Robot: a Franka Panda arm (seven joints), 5 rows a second.
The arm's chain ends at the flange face. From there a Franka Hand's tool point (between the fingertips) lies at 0.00 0.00 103.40 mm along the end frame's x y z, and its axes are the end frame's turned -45 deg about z.
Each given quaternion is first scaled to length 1.
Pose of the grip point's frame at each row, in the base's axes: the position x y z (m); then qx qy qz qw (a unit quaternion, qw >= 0):
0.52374 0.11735 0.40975 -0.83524 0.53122 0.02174 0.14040
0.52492 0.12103 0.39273 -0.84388 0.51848 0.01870 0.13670
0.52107 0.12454 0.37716 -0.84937 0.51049 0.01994 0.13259
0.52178 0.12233 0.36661 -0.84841 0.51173 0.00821 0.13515
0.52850 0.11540 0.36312 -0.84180 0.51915 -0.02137 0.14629
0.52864 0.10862 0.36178 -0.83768 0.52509 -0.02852 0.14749
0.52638 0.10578 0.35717 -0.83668 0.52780 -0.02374 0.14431
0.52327 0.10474 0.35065 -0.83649 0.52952 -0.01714 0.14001
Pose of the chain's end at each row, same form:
0.51207 0.09071 0.50898 -0.56837 0.81041 0.07381 0.12139
0.51353 0.09517 0.49219 -0.58123 0.80196 0.06959 0.11914
0.51058 0.09915 0.47684 -0.58936 0.79667 0.06916 0.11487
0.50892 0.09775 0.46622 -0.58800 0.79745 0.05930 0.12172
0.50907 0.09223 0.46200 -0.57905 0.80177 0.03624 0.14333
0.50768 0.08617 0.46051 -0.57297 0.80569 0.03009 0.14718
0.50652 0.08340 0.45615 -0.57101 0.80781 0.03329 0.14241
0.50497 0.08240 0.44994 -0.57018 0.80932 0.03774 0.13591

